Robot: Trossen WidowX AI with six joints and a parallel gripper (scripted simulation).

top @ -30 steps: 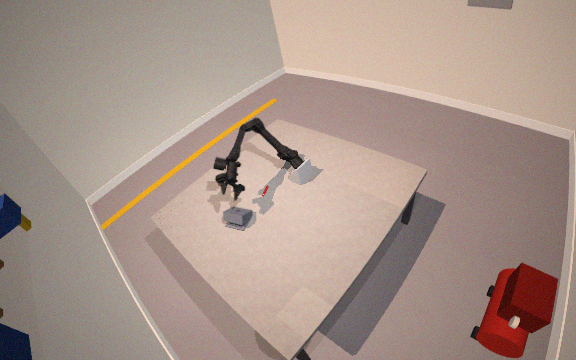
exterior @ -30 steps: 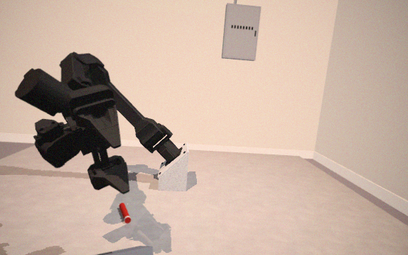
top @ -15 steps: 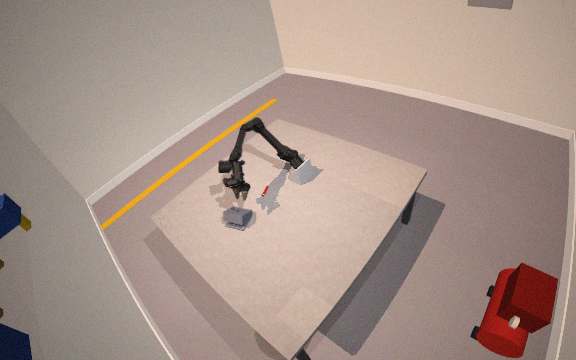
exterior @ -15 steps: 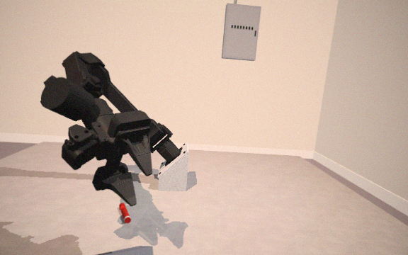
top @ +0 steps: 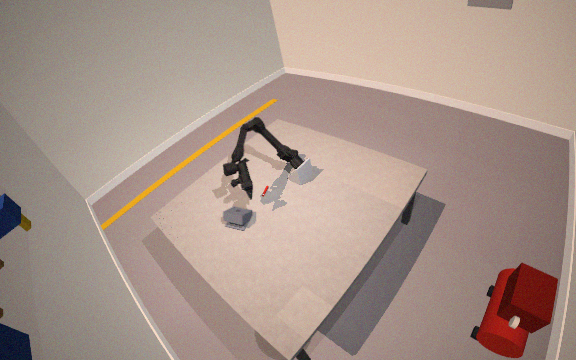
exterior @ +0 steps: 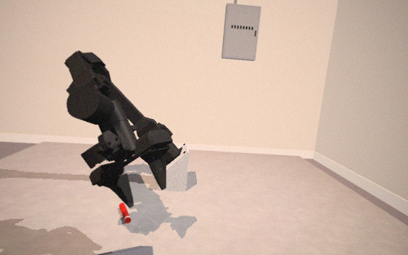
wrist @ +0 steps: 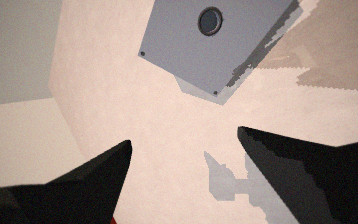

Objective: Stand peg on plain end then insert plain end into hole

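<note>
Now: gripper tip 12 cm past the red peg, 8 cm to the left of it and 11 cm above it. Round my gripper tip: grey sloped panel: 10 cm ahead, 4 cm to the right, 8 cm below.
</note>
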